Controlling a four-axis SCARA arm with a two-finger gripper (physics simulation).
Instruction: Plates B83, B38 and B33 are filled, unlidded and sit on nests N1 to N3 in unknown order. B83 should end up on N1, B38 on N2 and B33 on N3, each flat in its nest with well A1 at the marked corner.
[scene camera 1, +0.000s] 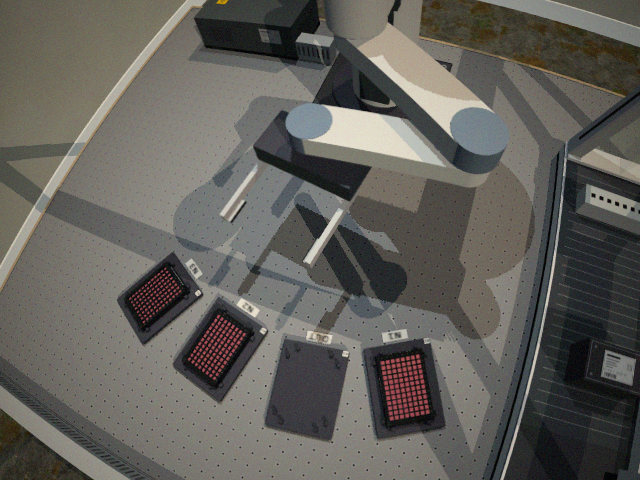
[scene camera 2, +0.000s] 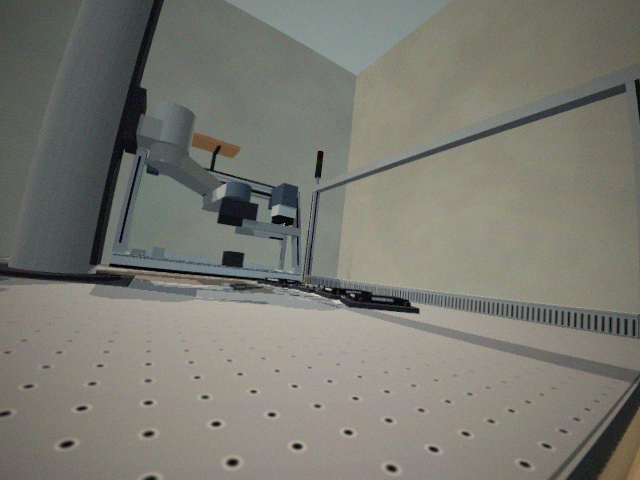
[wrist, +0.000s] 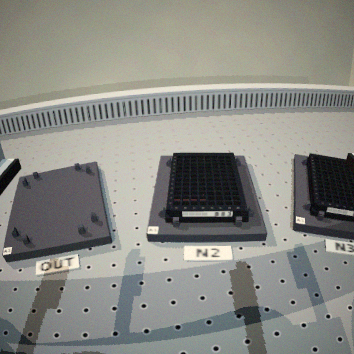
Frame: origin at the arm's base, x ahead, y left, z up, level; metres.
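Where they show: gripper, between the fingertips: (scene camera 1: 263, 240) (scene camera 2: 290, 235) (wrist: 181, 138).
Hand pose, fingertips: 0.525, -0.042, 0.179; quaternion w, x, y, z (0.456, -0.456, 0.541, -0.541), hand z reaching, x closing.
After its pixels a point has its place, as x, y, z.
My gripper (scene camera 1: 271, 235) {0.525, -0.042, 0.179} (scene camera 2: 293, 234) {0.525, -0.042, 0.179} (wrist: 181, 138) {0.525, -0.042, 0.179} is open and empty, raised above the table, short of the nests. A filled plate (scene camera 1: 405, 387) {0.653, 0.248, 0.039} sits on nest N1 (scene camera 1: 413, 346) {0.578, 0.238, 0.029}. A second plate (scene camera 1: 218, 347) {0.706, -0.094, 0.034} (wrist: 205, 180) {0.701, -0.097, 0.038}, its label seeming to read B83, sits on nest N2 (scene camera 1: 255, 336) {0.659, -0.039, 0.025} (wrist: 256, 229) {0.623, -0.132, 0.025}. A third plate (scene camera 1: 156, 297) {0.669, -0.260, 0.039} (wrist: 330, 185) {0.658, -0.245, 0.039} sits on nest N3 (scene camera 1: 180, 304) {0.660, -0.210, 0.025} (wrist: 310, 225) {0.614, -0.193, 0.024}, partly cut off in the wrist view; its label is unreadable. All three look flat and unlidded. N1's plate label does not show. I cannot tell where well A1 lies on each plate.
The empty OUT nest (scene camera 1: 307, 390) {0.716, 0.089, 0.025} (wrist: 60, 205) {0.701, 0.076, 0.025} lies between N1 and N2, with corner pegs. A dark box (scene camera 1: 258, 25) {-0.035, -0.342, 0.121} stands at the back left. A framed panel (scene camera 1: 537, 310) {0.442, 0.449, 0.029} runs along the right, with a black box (scene camera 1: 602, 364) {0.533, 0.544, 0.133} beyond it. A thick column (scene camera 2: 77, 139) {0.008, -0.074, 0.286} carries the arm.
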